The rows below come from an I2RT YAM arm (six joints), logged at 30 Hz.
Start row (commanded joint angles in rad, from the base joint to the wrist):
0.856 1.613 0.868 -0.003 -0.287 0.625
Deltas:
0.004 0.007 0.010 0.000 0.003 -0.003
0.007 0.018 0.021 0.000 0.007 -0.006
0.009 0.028 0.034 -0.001 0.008 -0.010
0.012 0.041 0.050 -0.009 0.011 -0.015
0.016 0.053 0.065 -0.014 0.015 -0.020
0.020 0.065 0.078 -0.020 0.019 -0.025
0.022 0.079 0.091 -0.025 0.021 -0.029
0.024 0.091 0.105 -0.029 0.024 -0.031
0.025 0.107 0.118 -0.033 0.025 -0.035
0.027 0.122 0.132 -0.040 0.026 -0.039
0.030 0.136 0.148 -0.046 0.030 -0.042
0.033 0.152 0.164 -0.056 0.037 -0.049
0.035 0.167 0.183 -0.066 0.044 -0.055
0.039 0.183 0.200 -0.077 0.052 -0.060
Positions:
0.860 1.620 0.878 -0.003 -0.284 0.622
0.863 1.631 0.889 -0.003 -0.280 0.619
0.865 1.641 0.902 -0.004 -0.279 0.615
0.868 1.654 0.918 -0.012 -0.276 0.610
0.872 1.666 0.933 -0.017 -0.272 0.605
0.876 1.678 0.946 -0.023 -0.268 0.600
0.878 1.692 0.959 -0.028 -0.266 0.596
0.880 1.704 0.973 -0.032 -0.263 0.594
0.881 1.720 0.986 -0.036 -0.262 0.590
0.883 1.735 1.000 -0.043 -0.261 0.586
0.886 1.749 1.016 -0.049 -0.257 0.583
0.889 1.765 1.032 -0.059 -0.250 0.576
0.891 1.780 1.051 -0.069 -0.243 0.570
0.895 1.796 1.068 -0.080 -0.235 0.565

